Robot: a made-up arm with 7 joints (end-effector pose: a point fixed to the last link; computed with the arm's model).
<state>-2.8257 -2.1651 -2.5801 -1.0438 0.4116 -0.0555 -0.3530</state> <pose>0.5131 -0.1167 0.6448 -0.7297 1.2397 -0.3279</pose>
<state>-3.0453 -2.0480 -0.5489 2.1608 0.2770 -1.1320 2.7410</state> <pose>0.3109 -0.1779 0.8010 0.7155 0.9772 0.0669</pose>
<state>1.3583 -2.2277 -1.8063 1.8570 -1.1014 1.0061 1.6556</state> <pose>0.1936 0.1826 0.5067 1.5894 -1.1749 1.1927</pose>
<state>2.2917 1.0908 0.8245 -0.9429 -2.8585 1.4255 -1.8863</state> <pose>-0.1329 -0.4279 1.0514 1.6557 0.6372 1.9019</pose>
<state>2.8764 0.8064 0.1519 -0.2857 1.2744 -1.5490 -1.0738</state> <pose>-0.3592 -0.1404 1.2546 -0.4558 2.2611 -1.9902</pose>
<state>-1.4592 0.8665 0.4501 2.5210 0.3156 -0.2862 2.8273</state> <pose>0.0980 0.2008 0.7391 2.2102 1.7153 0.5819</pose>
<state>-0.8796 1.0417 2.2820 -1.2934 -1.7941 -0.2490 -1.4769</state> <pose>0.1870 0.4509 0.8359 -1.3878 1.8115 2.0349</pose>
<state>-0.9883 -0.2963 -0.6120 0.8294 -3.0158 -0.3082 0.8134</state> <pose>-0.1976 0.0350 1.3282 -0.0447 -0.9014 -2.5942</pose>
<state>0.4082 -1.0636 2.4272 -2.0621 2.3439 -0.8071 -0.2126</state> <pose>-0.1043 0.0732 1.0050 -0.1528 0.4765 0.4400</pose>
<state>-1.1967 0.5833 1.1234 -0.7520 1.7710 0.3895 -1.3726</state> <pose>-0.1208 0.2110 1.2598 -0.1542 -0.3870 -0.2143</pose>
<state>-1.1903 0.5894 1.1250 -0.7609 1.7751 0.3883 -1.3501</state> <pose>-0.1205 0.2139 1.2566 -0.1513 -0.3922 -0.2426</pose>
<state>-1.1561 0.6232 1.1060 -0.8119 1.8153 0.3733 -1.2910</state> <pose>-0.1168 0.2249 1.2413 -0.1448 -0.4229 -0.3294</pose>
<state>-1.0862 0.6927 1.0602 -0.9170 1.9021 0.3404 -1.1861</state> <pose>-0.1057 0.2428 1.2099 -0.1223 -0.4817 -0.4876</pose>
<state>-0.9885 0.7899 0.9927 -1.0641 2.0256 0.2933 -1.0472</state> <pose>-0.0842 0.2592 1.1663 -0.0669 -0.5490 -0.6970</pose>
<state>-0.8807 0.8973 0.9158 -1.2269 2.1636 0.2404 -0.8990</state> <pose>-0.0548 0.2665 1.1197 0.0232 -0.5980 -0.9235</pose>
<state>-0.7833 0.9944 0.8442 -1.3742 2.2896 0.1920 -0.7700</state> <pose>-0.0251 0.2642 1.0797 0.1254 -0.6154 -1.1296</pose>
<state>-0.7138 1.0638 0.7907 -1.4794 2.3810 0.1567 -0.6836</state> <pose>-0.0032 0.2578 1.0528 0.2062 -0.6104 -1.2786</pose>
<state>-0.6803 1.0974 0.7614 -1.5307 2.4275 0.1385 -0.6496</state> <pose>0.0074 0.2529 1.0407 0.2451 -0.6013 -1.3479</pose>
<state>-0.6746 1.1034 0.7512 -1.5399 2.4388 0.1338 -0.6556</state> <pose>0.0094 0.2511 1.0395 0.2477 -0.5965 -1.3522</pose>
